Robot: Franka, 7 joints.
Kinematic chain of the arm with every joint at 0, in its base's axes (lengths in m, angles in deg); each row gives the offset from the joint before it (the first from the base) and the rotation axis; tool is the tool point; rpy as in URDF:
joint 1: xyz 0 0 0.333 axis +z
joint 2: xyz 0 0 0 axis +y
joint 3: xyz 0 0 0.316 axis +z
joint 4: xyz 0.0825 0 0 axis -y
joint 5: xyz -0.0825 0 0.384 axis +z
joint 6: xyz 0 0 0 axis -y
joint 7: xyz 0.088 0 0 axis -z
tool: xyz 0 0 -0.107 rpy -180 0 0
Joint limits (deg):
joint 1: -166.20..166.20
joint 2: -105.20..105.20
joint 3: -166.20..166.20
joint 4: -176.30..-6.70
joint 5: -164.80..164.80
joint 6: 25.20..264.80
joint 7: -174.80..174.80
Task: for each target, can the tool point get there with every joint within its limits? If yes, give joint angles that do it. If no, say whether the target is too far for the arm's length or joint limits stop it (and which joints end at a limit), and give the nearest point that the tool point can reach.
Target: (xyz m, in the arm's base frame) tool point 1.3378 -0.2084 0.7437
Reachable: no: too far | nearest point 0.8112 -0.1264 0.5820 | short by 0.557 m
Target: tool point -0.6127 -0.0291 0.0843
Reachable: yes | joints 63.78 -82.38 119.94 -105.37 -100.96 132.02 -74.95
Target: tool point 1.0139 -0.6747 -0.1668
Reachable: no: too far | nearest point 0.6607 -0.4397 0.0073 | short by 0.459 m
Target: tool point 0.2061 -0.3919 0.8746
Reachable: yes | joints -121.77 40.87 107.47 -84.04 -26.76 240.53 -14.00
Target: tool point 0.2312 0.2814 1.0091
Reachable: yes | joints 3.67 -8.64 53.16 -57.06 91.09 199.46 -1.99
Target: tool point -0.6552 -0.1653 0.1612
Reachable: yes | joints -116.99 69.19 -51.93 -98.77 61.59 171.67 -1.99
